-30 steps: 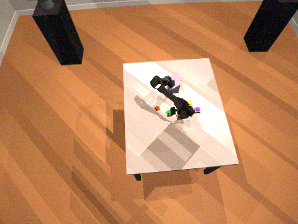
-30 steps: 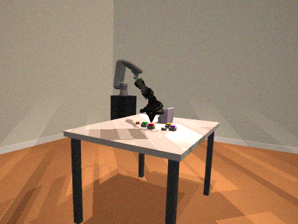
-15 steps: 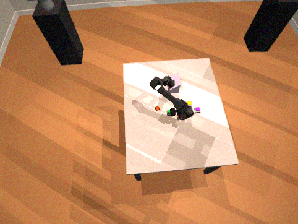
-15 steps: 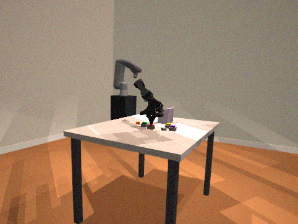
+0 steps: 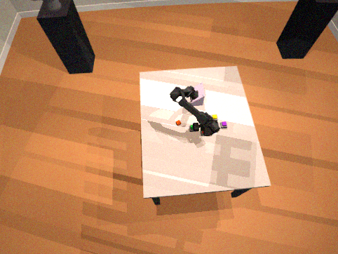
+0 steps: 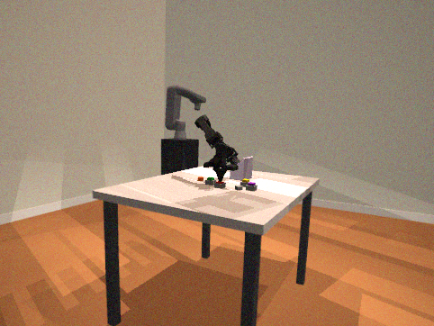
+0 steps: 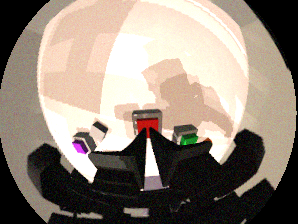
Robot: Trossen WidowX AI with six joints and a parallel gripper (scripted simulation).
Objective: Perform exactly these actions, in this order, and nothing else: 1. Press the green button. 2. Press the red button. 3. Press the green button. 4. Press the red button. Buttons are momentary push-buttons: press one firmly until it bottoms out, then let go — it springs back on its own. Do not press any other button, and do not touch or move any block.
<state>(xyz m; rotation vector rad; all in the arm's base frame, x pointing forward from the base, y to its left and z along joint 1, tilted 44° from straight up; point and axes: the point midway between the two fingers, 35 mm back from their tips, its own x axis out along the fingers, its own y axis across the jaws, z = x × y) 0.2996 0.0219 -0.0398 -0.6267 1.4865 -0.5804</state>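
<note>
The red button is 1 cm below my gripper tip. From my gripper tip the other things lie so: small grey block 2 cm behind, 11 cm to the left, 2 cm below; green button 4 cm behind, 8 cm to the right; yellow button 12 cm behind, 10 cm to the left.
</note>
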